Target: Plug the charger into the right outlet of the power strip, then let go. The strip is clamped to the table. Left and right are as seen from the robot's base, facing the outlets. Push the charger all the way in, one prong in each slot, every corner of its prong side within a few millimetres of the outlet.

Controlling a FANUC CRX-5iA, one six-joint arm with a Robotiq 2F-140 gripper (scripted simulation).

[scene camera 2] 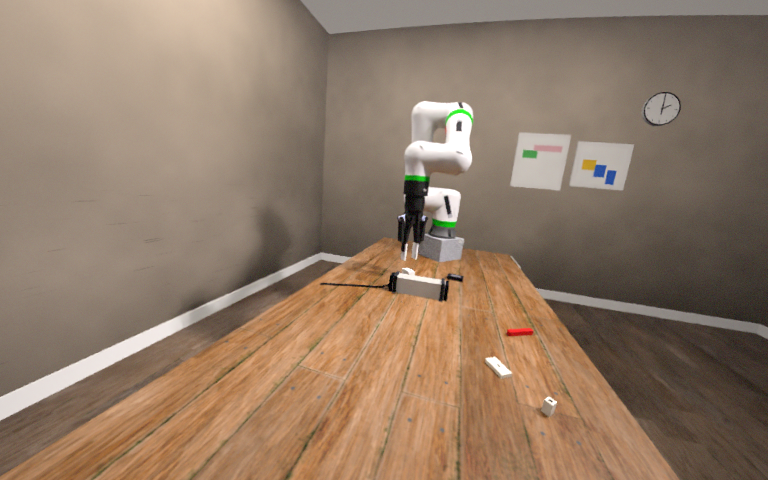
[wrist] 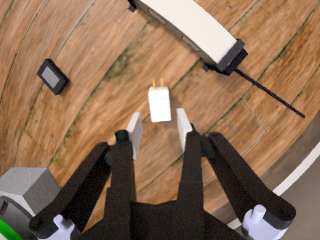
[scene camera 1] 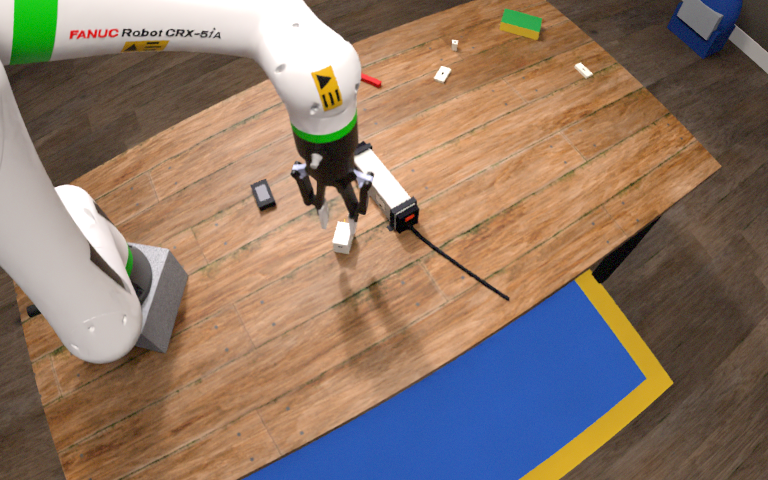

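Note:
The gripper [scene camera 1: 339,225] is also visible in scene camera 2 [scene camera 2: 408,259] and in the wrist view [wrist: 159,120], and the scene includes a white charger [wrist: 159,103] as well.

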